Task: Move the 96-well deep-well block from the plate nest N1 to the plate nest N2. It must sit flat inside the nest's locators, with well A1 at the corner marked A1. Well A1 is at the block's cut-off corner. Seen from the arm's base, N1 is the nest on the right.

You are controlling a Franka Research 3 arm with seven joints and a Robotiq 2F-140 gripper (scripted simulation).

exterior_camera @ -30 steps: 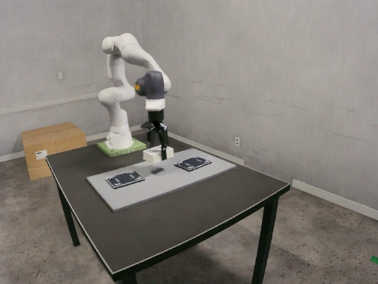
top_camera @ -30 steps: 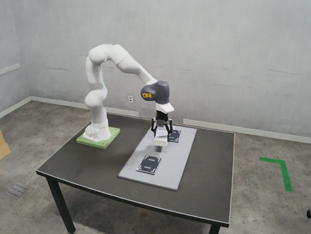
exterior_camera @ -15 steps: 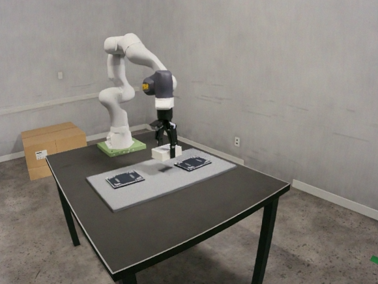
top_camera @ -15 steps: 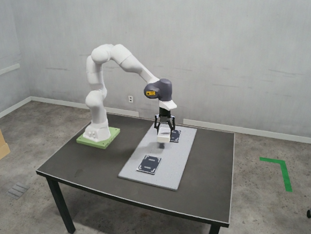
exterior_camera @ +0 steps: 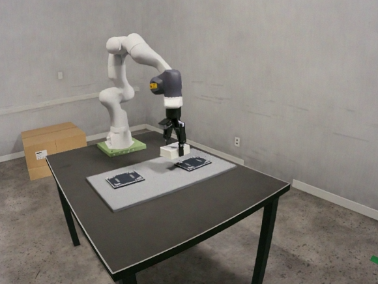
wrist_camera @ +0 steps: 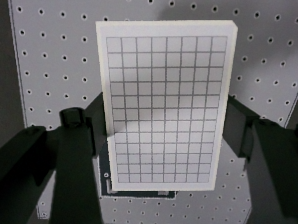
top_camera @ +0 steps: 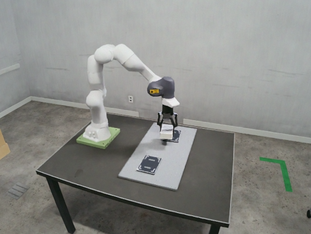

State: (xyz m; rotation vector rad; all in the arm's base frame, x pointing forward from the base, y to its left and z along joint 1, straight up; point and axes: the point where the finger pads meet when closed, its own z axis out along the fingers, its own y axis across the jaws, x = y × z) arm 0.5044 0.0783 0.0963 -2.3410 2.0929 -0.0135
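The plate nest N2 lies 20 mm ahead of my hand, 100 mm to the left of it and 100 mm below it. The rest, counted from my hand: plate nest N1: 40 mm behind, 270 mm to the right, 100 mm below; white 96-well deep-well block: 10 mm below.
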